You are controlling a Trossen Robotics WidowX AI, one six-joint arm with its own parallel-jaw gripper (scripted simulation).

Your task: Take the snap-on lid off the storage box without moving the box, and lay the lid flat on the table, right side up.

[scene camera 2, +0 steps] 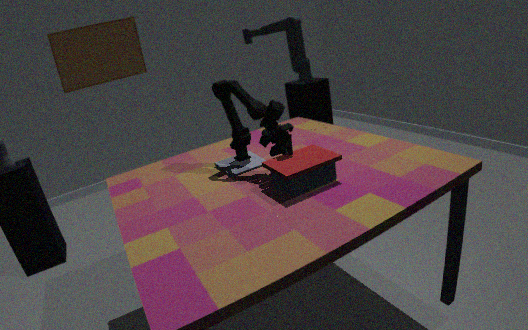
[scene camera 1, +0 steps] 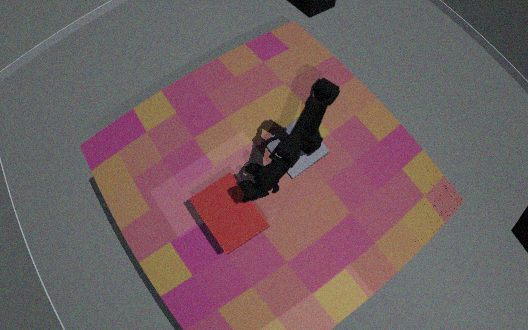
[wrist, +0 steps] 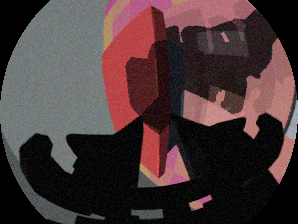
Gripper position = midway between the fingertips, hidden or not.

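There's a red lid here, and you'd find the lid in scene camera 1 [scene camera 1: 232, 222], in scene camera 2 [scene camera 2: 302, 161] and in the wrist view [wrist: 135, 66]. I can see a dark blue storage box too: the box is in scene camera 2 [scene camera 2: 299, 185] and in the wrist view [wrist: 176, 54]. As for my gripper, it's visible in scene camera 2 [scene camera 2: 290, 156], in scene camera 1 [scene camera 1: 245, 201] and in the wrist view [wrist: 155, 118].
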